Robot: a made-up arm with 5 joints.
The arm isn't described. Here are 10 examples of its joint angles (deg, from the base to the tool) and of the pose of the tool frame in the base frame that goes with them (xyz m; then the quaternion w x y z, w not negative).
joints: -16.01 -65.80 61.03 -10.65 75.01
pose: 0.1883 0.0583 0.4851 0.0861 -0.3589 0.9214 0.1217
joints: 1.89 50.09 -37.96 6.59 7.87
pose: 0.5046 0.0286 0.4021 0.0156 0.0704 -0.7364 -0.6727
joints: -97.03 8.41 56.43 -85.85 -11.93
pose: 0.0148 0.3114 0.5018 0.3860 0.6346 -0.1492 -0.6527
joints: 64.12 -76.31 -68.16 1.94 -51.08
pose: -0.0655 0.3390 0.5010 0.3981 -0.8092 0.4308 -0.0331
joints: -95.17 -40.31 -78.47 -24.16 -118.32
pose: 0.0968 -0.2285 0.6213 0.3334 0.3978 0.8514 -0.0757
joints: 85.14 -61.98 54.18 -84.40 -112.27
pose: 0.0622 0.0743 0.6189 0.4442 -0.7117 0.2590 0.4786
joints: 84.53 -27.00 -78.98 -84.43 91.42
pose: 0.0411 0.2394 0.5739 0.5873 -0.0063 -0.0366 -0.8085
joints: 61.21 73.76 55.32 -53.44 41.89
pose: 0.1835 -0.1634 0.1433 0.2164 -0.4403 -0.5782 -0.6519
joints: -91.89 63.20 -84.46 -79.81 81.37
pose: 0.0637 0.3093 0.6108 0.5825 -0.6040 0.3095 0.4474
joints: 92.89 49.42 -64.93 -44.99 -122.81
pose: 0.0460 -0.3049 0.6357 0.6138 -0.5779 0.0939 0.5296
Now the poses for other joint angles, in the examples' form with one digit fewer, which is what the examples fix.
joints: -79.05 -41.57 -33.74 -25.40 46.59
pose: 0.047 -0.049 0.725 0.502 -0.679 0.163 0.510
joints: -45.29 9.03 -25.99 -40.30 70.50
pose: 0.256 0.214 0.684 0.389 -0.578 0.683 0.220
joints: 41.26 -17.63 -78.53 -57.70 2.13
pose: -0.038 0.143 0.669 0.647 -0.644 0.304 -0.271
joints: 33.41 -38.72 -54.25 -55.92 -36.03
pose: -0.100 0.159 0.644 0.469 -0.855 0.219 -0.039
